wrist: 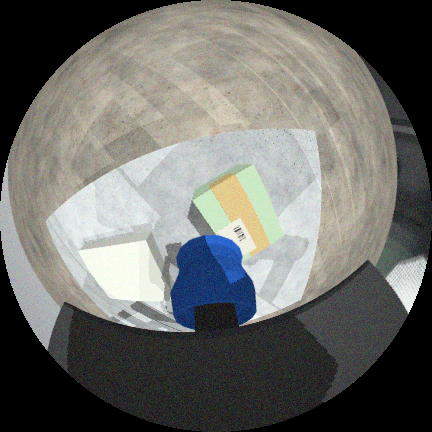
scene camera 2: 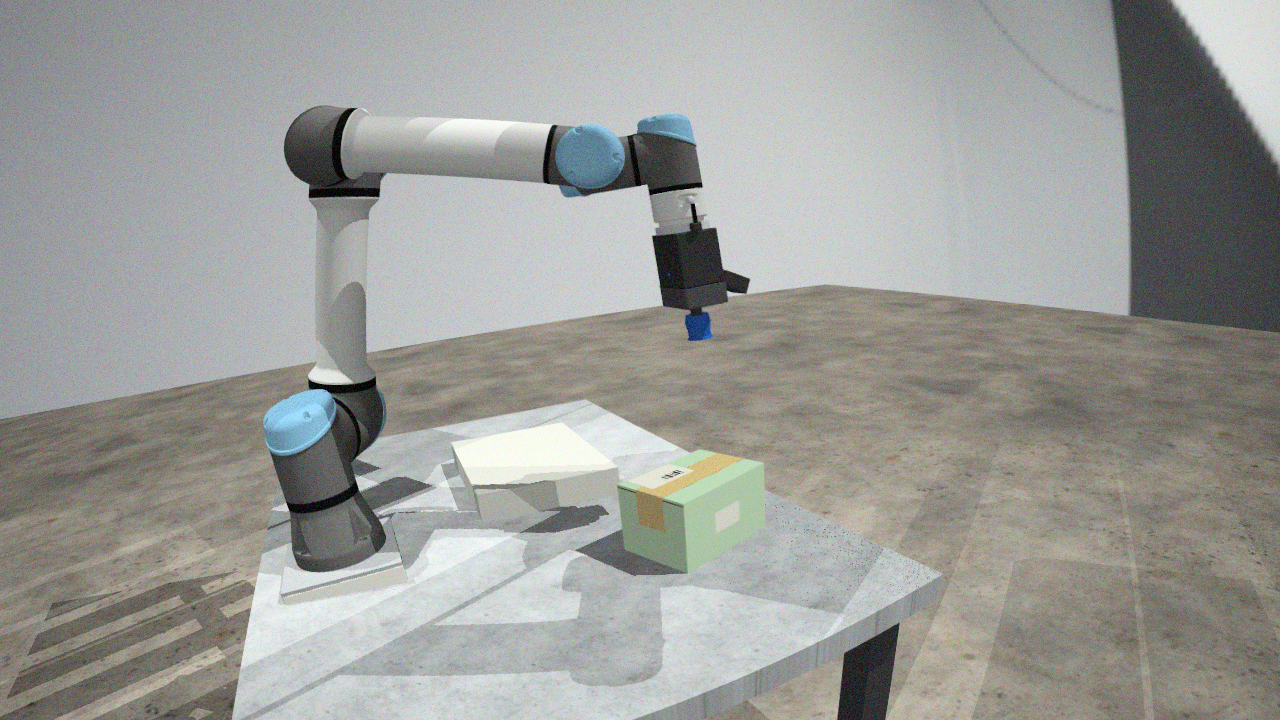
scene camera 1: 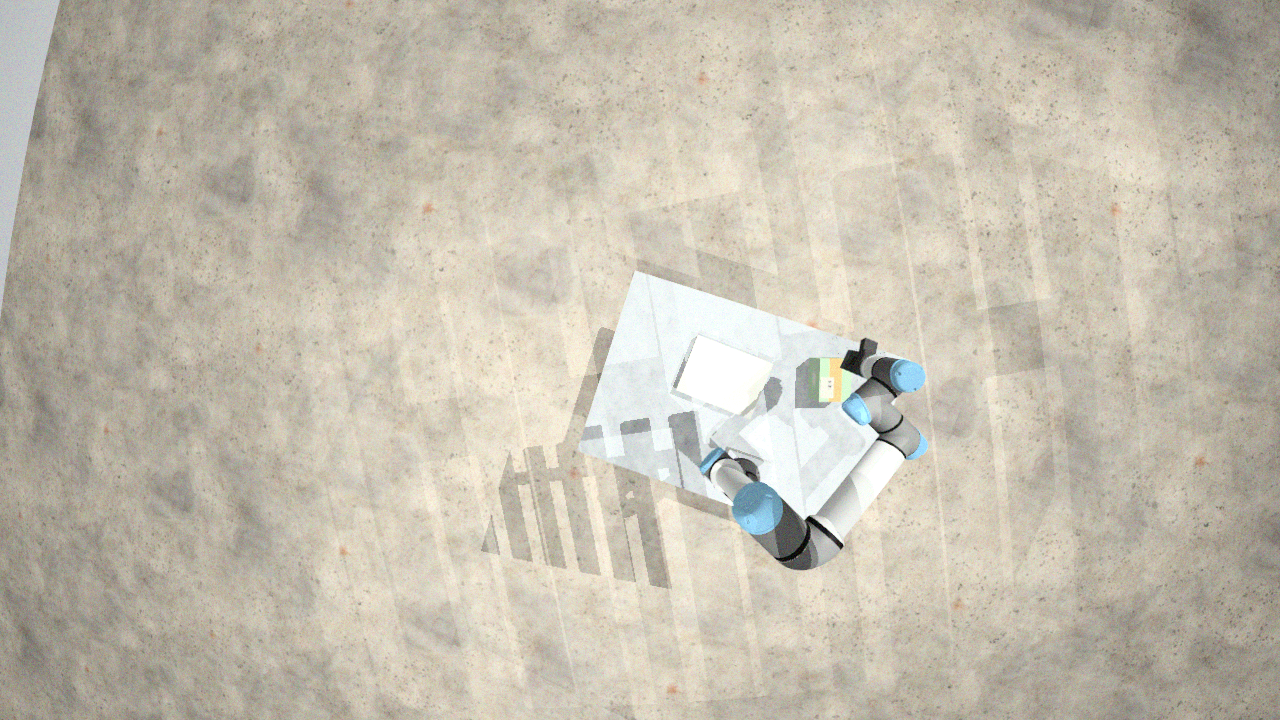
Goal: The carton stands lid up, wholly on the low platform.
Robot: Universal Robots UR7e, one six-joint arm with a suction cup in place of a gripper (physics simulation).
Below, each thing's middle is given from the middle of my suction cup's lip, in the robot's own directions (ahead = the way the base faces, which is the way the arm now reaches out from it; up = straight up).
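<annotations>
From the pale green carton (scene camera 2: 683,514), my suction cup is now 6 cm past it, 23 cm above it and 7 cm to the left of it. There's also a low cream platform (scene camera 2: 514,473), and that one is 31 cm to the left of my suction cup, 21 cm behind it and 26 cm below it.
</annotations>
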